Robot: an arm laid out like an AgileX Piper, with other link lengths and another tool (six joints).
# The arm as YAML. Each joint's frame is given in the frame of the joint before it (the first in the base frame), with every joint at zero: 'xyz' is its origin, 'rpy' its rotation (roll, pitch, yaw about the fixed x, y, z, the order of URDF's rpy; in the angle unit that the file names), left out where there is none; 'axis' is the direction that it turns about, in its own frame. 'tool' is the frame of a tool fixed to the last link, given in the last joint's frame.
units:
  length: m
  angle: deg
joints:
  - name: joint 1
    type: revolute
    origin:
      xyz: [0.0, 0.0, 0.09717]
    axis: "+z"
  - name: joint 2
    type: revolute
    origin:
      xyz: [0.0, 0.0, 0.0]
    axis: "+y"
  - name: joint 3
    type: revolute
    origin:
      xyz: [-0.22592, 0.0, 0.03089]
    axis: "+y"
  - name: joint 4
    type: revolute
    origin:
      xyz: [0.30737, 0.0, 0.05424]
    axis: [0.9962, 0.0, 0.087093]
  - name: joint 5
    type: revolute
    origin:
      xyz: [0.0, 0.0, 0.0]
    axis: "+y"
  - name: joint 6
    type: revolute
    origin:
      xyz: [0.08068, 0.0, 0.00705]
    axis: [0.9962, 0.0, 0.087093]
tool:
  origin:
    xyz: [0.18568, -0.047, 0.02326]
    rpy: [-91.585, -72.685, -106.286]
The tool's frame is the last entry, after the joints.
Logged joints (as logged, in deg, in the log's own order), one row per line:
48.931 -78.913 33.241 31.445 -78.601 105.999
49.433 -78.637 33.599 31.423 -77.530 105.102
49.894 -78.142 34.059 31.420 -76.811 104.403
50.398 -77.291 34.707 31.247 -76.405 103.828
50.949 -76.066 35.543 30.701 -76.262 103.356
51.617 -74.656 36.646 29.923 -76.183 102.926
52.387 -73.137 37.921 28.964 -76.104 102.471
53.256 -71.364 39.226 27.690 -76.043 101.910
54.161 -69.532 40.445 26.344 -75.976 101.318
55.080 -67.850 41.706 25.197 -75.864 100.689
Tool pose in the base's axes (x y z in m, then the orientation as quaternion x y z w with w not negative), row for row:
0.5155 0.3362 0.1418 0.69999 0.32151 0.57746 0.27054
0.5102 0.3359 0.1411 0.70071 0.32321 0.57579 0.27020
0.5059 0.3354 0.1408 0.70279 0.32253 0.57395 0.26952
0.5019 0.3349 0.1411 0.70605 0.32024 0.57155 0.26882
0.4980 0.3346 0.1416 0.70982 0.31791 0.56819 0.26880
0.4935 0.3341 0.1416 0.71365 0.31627 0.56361 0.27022
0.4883 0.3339 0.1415 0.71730 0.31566 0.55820 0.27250
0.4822 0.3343 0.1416 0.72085 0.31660 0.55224 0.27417
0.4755 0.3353 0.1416 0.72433 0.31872 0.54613 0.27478
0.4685 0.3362 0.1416 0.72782 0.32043 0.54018 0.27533
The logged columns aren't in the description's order. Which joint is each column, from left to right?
Columns, left to right: joint 1, joint 4, joint 5, joint 6, joint 3, joint 2.
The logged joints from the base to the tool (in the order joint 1, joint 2, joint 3, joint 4, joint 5, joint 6), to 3 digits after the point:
48.931 105.999 -78.601 -78.913 33.241 31.445
49.433 105.102 -77.530 -78.637 33.599 31.423
49.894 104.403 -76.811 -78.142 34.059 31.420
50.398 103.828 -76.405 -77.291 34.707 31.247
50.949 103.356 -76.262 -76.066 35.543 30.701
51.617 102.926 -76.183 -74.656 36.646 29.923
52.387 102.471 -76.104 -73.137 37.921 28.964
53.256 101.910 -76.043 -71.364 39.226 27.690
54.161 101.318 -75.976 -69.532 40.445 26.344
55.080 100.689 -75.864 -67.850 41.706 25.197

